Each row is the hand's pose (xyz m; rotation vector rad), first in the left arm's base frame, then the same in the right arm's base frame.
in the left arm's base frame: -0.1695 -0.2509 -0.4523 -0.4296 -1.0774 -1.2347
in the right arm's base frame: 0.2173 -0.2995 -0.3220 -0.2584 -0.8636 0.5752
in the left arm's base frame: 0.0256 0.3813 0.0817 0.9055 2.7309 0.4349
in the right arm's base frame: -0.4408 0.1798 -0.0772 1.1900 -2.4688 0.4569
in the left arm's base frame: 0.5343 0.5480 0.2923 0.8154 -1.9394 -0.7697
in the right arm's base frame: -0.6318 0.6829 -0.2805 1.1554 -0.5438 0.4833
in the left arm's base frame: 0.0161 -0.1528 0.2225 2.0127 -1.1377 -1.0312
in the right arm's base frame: 0.0875 0.2974 0.0333 1.2812 0.4458 -0.2703
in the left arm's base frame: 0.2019 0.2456 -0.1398 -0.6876 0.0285 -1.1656
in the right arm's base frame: -0.3025 0.1593 -0.3583 -1.2233 -0.3301 0.5557
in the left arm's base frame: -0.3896 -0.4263 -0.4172 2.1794 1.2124 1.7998
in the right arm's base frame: 0.3983 -0.4244 -0.1428 -0.8850 -2.4026 -0.2860
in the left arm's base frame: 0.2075 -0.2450 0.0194 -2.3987 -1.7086 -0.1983
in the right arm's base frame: 0.1812 0.2983 -0.2453 -0.5354 -2.7869 1.1889
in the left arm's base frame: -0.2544 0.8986 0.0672 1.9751 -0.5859 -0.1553
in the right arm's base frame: -0.9479 -0.0570 0.1045 1.2046 1.1527 0.3580
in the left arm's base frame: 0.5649 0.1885 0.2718 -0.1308 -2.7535 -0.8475
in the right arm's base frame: -0.2730 0.7086 -0.3147 1.1963 -1.6443 0.4101
